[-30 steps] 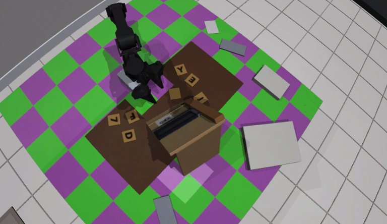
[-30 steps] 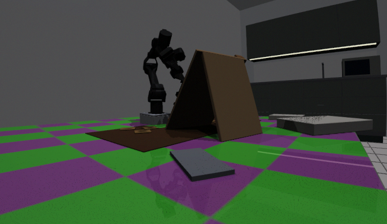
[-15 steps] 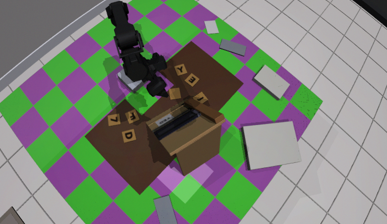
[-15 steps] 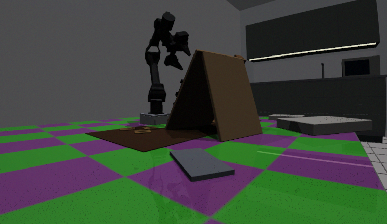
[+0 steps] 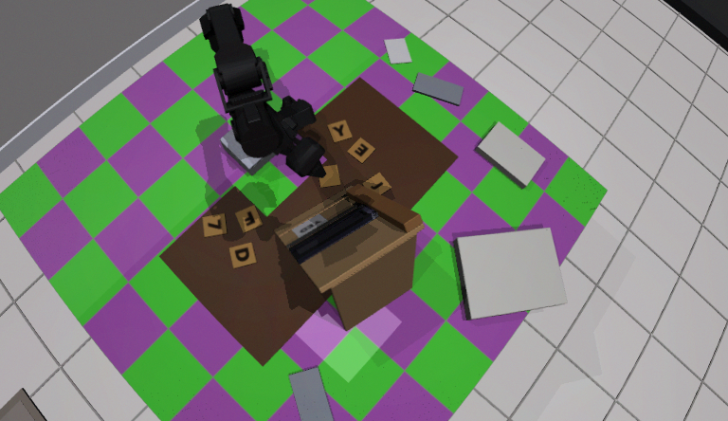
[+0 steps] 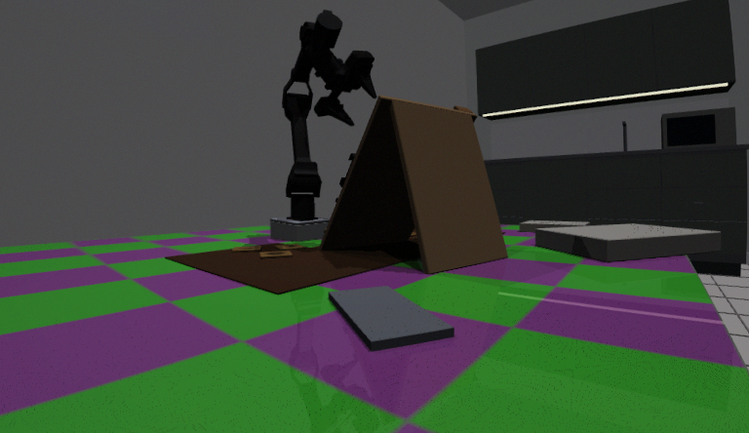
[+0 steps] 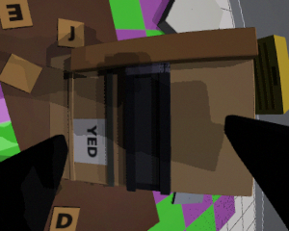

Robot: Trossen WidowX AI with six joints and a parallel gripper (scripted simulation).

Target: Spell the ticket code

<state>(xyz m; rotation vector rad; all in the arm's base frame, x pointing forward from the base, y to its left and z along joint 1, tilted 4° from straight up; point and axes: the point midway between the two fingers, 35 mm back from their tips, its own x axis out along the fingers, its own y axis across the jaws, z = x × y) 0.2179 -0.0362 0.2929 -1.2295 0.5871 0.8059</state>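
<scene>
My gripper tip is now 110 mm past the letter tile, 230 mm to the right of it and 300 mm above it. From my gripper tip the other things lie so: brown mat 50 mm behind, 30 mm to the left, 300 mm below; pale card 180 mm behind, 580 mm to the left, 300 mm below; white ticket 30 mm ahead, 50 mm to the right, 230 mm below.
</scene>
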